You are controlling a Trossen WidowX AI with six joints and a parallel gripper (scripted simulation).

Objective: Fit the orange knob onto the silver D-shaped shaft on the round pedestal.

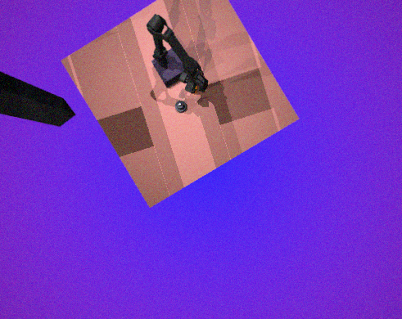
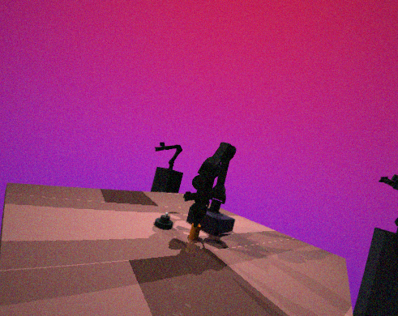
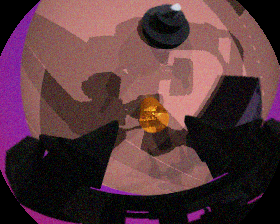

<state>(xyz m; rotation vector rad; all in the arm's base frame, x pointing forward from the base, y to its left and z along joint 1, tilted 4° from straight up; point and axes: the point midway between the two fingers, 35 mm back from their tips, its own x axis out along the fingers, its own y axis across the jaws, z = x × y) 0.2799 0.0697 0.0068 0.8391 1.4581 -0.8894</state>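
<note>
The orange knob lies 2 cm below my gripper tip. The rest, counted from my gripper tip: round dark pedestal: 3 cm ahead, 15 cm to the right, 3 cm below.
</note>
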